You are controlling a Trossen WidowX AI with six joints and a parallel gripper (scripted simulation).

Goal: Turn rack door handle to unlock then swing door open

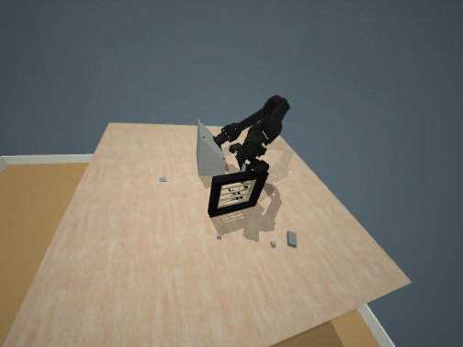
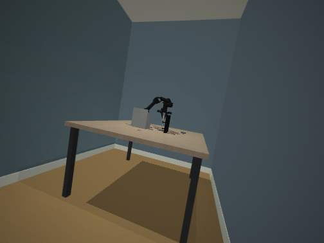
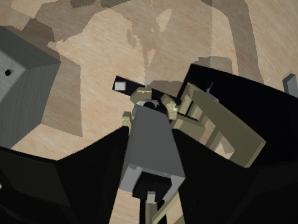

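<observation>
Right now my gripper tip is 1 cm to the left of the upright grey handle and 3 cm above it.
</observation>
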